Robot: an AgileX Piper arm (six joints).
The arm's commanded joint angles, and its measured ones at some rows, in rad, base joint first. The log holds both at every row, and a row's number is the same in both.
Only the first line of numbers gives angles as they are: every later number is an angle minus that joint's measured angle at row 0.
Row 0, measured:
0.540 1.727 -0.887 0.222 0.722 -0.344
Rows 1 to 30, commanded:
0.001 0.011 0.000 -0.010 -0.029 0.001
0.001 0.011 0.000 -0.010 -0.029 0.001
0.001 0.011 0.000 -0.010 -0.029 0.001
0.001 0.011 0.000 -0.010 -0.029 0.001
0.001 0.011 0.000 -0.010 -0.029 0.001
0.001 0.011 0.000 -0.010 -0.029 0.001
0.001 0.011 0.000 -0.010 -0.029 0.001
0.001 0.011 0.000 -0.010 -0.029 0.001
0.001 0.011 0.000 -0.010 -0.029 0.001
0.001 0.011 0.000 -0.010 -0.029 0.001
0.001 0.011 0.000 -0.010 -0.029 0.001
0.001 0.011 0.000 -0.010 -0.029 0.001
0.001 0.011 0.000 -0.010 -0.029 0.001
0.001 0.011 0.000 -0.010 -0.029 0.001
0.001 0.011 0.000 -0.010 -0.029 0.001
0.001 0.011 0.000 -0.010 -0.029 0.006
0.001 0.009 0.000 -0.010 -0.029 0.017
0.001 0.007 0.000 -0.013 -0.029 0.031
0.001 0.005 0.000 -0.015 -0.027 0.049
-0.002 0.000 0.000 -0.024 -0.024 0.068
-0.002 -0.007 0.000 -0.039 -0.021 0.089
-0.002 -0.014 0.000 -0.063 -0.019 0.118
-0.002 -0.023 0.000 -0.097 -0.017 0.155
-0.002 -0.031 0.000 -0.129 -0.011 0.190
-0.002 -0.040 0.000 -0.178 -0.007 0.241
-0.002 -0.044 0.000 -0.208 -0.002 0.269
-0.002 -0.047 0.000 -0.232 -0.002 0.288
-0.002 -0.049 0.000 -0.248 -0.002 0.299
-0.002 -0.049 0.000 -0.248 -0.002 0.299
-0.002 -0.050 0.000 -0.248 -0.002 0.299
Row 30, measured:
0.000 -0.034 0.000 -0.198 -0.003 0.252
